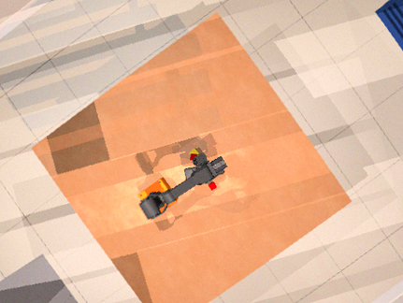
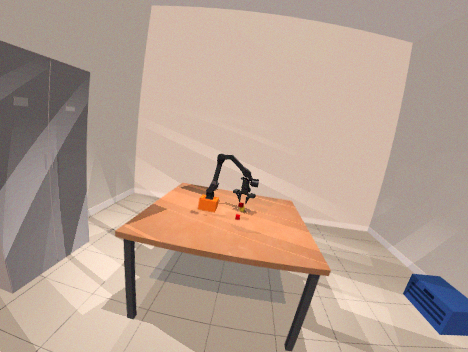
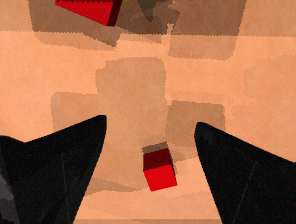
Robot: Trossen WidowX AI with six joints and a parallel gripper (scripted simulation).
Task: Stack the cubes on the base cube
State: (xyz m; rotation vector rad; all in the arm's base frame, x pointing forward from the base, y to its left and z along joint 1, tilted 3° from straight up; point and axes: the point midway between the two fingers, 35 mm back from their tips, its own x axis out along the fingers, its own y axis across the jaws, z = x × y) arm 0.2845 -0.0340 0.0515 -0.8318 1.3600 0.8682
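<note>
The yellow cube lies 100 mm to the left of my gripper tip, 80 mm below it and 10 mm ahead of it.
</note>
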